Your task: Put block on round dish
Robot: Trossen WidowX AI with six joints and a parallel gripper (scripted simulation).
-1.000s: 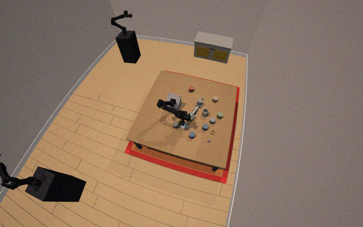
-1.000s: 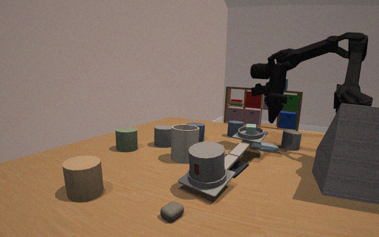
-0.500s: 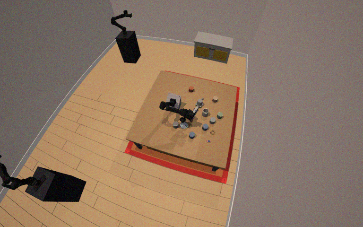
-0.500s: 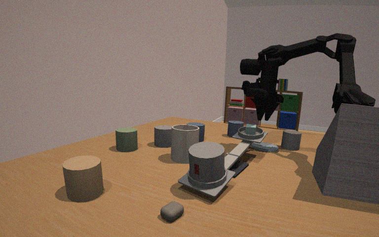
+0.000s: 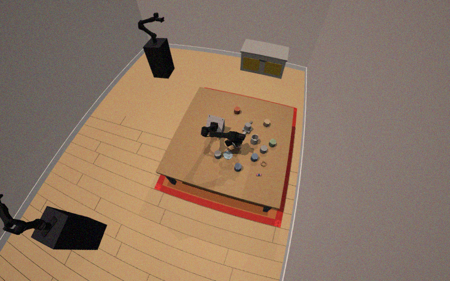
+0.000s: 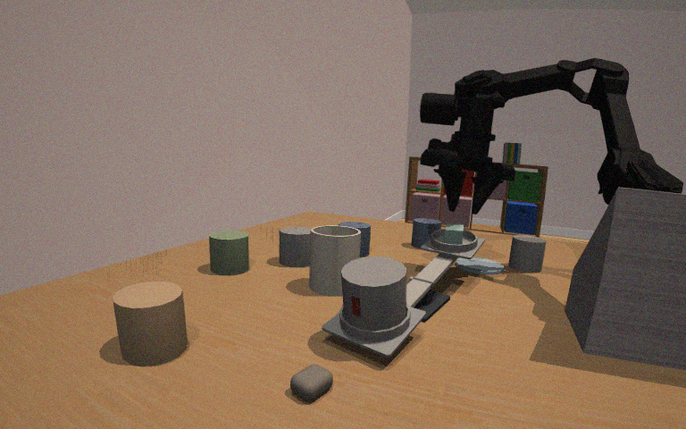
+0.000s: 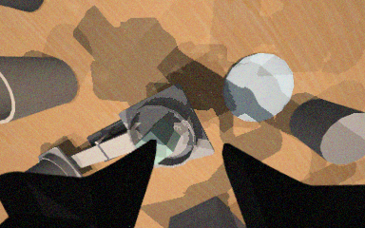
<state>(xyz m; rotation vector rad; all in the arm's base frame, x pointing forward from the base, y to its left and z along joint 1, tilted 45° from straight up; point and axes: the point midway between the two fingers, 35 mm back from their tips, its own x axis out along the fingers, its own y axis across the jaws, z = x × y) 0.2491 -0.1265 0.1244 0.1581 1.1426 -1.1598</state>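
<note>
Right now my gripper tip is 10 mm short of the pale green block, 40 mm to the right of it and 40 mm above it. The rest, counted from my gripper tip: pale blue round dish 50 mm behind, 80 mm to the right, 120 mm below; grey pebble 130 mm ahead, 390 mm to the left, 110 mm below; balance 60 mm ahead, 150 mm to the left, 80 mm below.
</note>
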